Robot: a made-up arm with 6 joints. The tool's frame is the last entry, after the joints. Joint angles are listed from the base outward.
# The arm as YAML. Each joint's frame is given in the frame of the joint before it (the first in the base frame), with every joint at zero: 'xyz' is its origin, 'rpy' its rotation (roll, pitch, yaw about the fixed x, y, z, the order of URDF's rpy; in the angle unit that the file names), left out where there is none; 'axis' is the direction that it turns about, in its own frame. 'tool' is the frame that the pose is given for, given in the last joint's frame.
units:
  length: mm
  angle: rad
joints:
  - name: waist
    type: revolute
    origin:
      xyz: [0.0, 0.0, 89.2]
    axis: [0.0, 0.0, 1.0]
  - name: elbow
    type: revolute
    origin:
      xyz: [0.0, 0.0, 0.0]
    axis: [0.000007, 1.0, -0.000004]
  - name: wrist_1
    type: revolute
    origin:
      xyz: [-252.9, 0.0, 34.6]
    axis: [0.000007, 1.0, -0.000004]
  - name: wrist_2
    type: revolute
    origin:
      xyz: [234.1, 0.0, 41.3]
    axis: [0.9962, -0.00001, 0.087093]
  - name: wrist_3
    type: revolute
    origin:
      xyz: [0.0, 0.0, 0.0]
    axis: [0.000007, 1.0, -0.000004]
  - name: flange
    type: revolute
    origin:
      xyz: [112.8, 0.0, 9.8]
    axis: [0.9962, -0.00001, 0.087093]
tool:
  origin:
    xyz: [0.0, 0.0, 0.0]
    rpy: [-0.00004, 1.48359, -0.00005]
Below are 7 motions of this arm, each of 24 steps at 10 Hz.
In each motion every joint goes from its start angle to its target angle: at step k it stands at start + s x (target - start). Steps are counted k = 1, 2, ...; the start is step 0. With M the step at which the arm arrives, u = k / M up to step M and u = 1 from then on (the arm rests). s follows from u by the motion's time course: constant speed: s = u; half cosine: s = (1 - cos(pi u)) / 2; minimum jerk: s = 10 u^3 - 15 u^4 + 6 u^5.
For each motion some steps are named. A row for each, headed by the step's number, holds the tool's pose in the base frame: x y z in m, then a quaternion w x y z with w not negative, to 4 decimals.
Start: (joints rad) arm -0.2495 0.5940 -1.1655 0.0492 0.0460 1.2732
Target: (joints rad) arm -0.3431 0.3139 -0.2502 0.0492 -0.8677 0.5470
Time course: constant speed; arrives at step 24
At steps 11, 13, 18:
11: 0.0825 -0.0269 0.4144 0.8616 0.2474 0.3190 0.3076
13: 0.0823 -0.0280 0.3999 0.8764 0.2338 0.3159 0.2782
18: 0.0794 -0.0298 0.3621 0.9084 0.2011 0.3062 0.2016

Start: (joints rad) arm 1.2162 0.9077 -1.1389 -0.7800 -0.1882 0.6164
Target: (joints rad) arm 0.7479 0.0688 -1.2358 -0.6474 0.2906 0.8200
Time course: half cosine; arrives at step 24
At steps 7, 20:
7: 0.0496 0.1205 0.4789 0.7559 -0.2979 0.3766 0.4451
20: -0.0703 -0.0944 0.4759 0.8601 -0.0154 0.2970 0.4145

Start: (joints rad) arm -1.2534 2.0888 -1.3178 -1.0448 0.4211 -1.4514
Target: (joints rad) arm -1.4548 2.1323 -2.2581 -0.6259 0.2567 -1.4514
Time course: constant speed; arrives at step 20
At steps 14, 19, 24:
14: 0.0657 -0.5016 0.2635 0.2088 0.2469 -0.7587 0.5655
19: 0.0458 -0.5034 0.3402 0.1877 0.1735 -0.7015 0.6652
24: 0.0414 -0.5015 0.3555 0.1833 0.1599 -0.6876 0.6842

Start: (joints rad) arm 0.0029 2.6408 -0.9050 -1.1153 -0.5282 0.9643
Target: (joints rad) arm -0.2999 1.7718 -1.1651 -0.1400 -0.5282 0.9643
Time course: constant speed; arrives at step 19
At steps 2, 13, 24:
2: 0.2951 0.0398 -0.1306 0.1665 -0.0139 0.9622 0.2151
13: 0.4125 -0.0602 0.0873 0.5267 0.2557 0.7880 0.1905
24: 0.3971 -0.1145 0.2310 0.6756 0.3604 0.6065 0.2139

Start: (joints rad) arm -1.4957 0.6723 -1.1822 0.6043 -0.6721 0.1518
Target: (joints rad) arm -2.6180 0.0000 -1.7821 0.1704 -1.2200 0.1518
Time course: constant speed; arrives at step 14
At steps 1, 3, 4, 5, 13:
1: -0.0401 -0.0115 0.5339 0.8526 0.1939 -0.1004 -0.4748
3: -0.0279 0.0718 0.5471 0.8111 0.0660 -0.1640 -0.5576
4: -0.0115 0.1125 0.5478 0.7823 -0.0014 -0.1891 -0.5935
5: 0.0114 0.1511 0.5446 0.7486 -0.0703 -0.2095 -0.6251
13: 0.3415 0.2610 0.3844 0.3646 -0.6099 -0.1884 -0.6779

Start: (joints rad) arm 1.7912 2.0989 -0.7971 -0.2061 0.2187 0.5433
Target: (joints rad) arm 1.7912 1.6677 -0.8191 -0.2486 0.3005 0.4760
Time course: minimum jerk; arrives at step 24
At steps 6, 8, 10, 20, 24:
6: -0.0561 0.2748 -0.0239 0.0645 -0.6624 0.7433 0.0673
8: -0.0568 0.2795 -0.0108 0.0758 -0.6647 0.7385 0.0836
10: -0.0575 0.2846 0.0064 0.0906 -0.6672 0.7320 0.1042
20: -0.0578 0.2950 0.0864 0.1608 -0.6706 0.6978 0.1937
24: -0.0576 0.2950 0.0910 0.1649 -0.6704 0.6957 0.1986

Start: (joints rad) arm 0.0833 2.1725 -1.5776 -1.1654 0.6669 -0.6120
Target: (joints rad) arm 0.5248 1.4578 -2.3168 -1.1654 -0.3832 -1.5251
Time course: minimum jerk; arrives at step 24
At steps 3, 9, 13, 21, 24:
3: 0.4597 -0.0216 0.1223 0.0630 -0.6190 0.6386 -0.4529
9: 0.4699 0.0583 0.2755 0.2664 -0.6507 0.4459 -0.5539
13: 0.3853 0.1289 0.4623 0.4340 -0.5661 0.1672 -0.6806
21: 0.1434 0.1245 0.6396 0.4979 -0.2407 -0.1650 -0.8167
24: 0.1323 0.1215 0.6436 0.4963 -0.2239 -0.1749 -0.8204

